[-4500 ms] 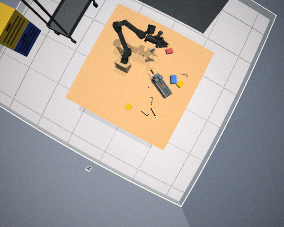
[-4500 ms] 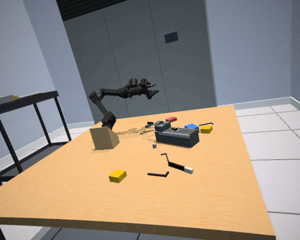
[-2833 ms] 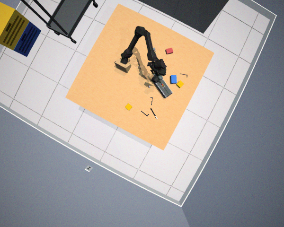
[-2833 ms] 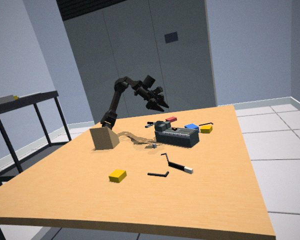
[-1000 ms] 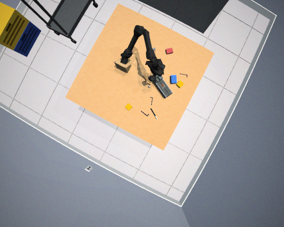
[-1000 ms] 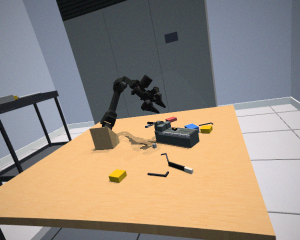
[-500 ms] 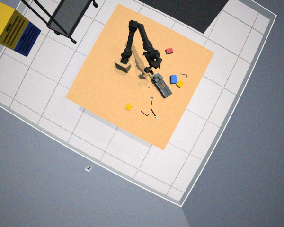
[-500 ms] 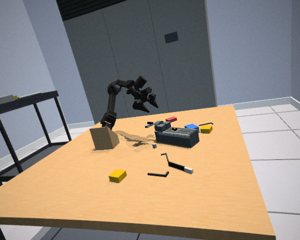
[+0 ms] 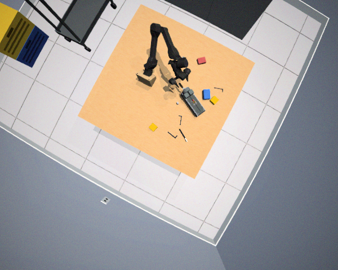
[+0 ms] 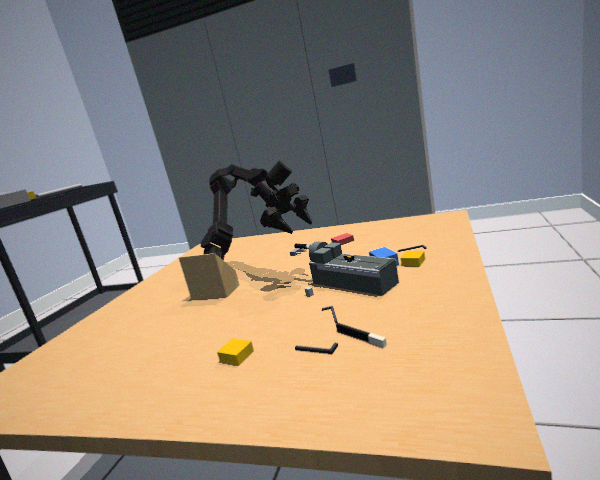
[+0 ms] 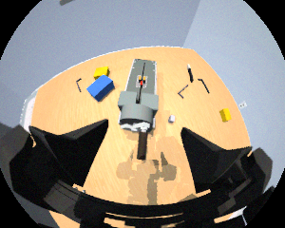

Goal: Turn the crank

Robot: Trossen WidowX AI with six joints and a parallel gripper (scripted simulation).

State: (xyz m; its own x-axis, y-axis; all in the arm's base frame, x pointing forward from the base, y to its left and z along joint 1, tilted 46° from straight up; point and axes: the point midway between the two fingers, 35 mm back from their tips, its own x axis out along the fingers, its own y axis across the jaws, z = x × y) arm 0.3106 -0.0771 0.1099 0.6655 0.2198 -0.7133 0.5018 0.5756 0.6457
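Right now my gripper tip is 6 cm above the dark crank handle, 2 cm past it and 1 cm to the right of it. Round my gripper tip: small grey cube: 16 cm below, 12 cm to the right, 1 cm ahead; then blue block: 23 cm ahead, 16 cm below, 6 cm to the left; then red pointer: 13 cm ahead, 9 cm below, 6 cm to the right.
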